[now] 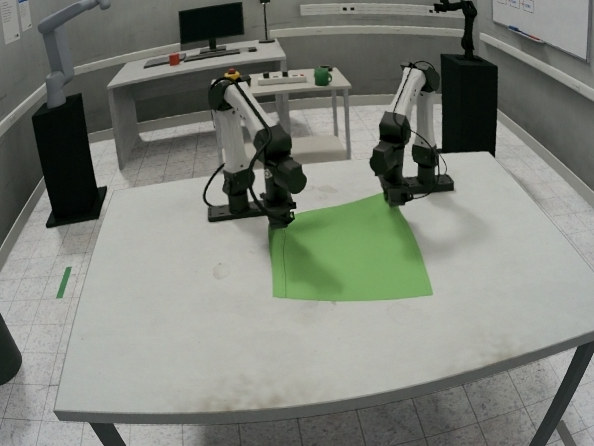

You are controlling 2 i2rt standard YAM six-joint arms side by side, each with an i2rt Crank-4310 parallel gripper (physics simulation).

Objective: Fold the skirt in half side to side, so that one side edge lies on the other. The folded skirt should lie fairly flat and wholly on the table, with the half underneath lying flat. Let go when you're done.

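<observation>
The green skirt [357, 255] lies on the table [165, 320], its wider edge toward the front. A thin dark line runs along its left side, a little inside the edge; whether this is a seam or the edge of an upper layer I cannot tell. My right gripper [282, 223] points down at the skirt's back left corner. My left gripper [396, 202] points down at its back right corner, where the cloth reaches up to it. The fingertips of both are too dark and hidden to show whether they are shut on cloth.
The black arm bases [220, 215] [442, 183] stand at the back of the table, behind the skirt. Behind the table are a desk with a monitor [211, 22], and a small side table with a green mug [322, 76] and a power strip [282, 79].
</observation>
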